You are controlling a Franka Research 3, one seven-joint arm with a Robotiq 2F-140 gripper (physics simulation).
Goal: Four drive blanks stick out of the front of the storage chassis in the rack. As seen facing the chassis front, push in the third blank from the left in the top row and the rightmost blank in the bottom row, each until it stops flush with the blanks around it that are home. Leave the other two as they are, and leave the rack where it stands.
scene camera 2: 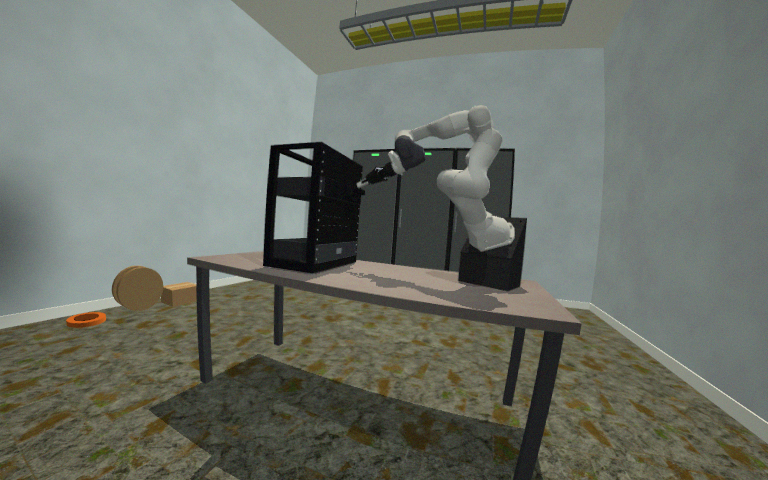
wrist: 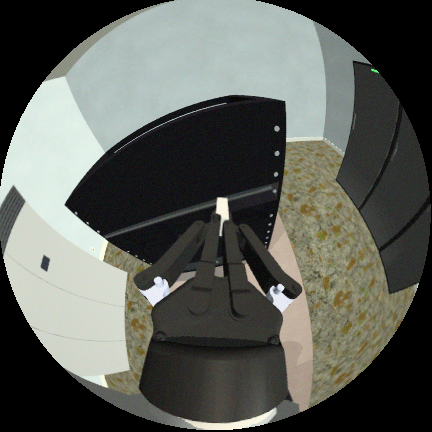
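The black rack [scene camera 2: 271,209] stands upright on the table. The storage chassis [scene camera 2: 293,187] [wrist: 150,241] is in its upper half; in the wrist view its dark front lies below a long grey ledge. My gripper [scene camera 2: 360,185] [wrist: 221,205] is shut and empty, its pale tip at the chassis front, just below the ledge and toward the right side. A dark protruding blank [scene camera 2: 361,193] [wrist: 256,199] shows beside the tip, near the right post. Contact cannot be told. The fingers hide part of the lower front, and the other blanks cannot be told apart in the dark.
The table [scene camera 2: 396,271] carries the rack and the arm's black base [scene camera 2: 489,266]. Dark cabinets [scene camera 2: 424,209] [wrist: 380,165] stand behind, to the right in the wrist view. Rack posts with pale screw holes flank the chassis. An orange ring [scene camera 2: 72,323] lies on the floor at left.
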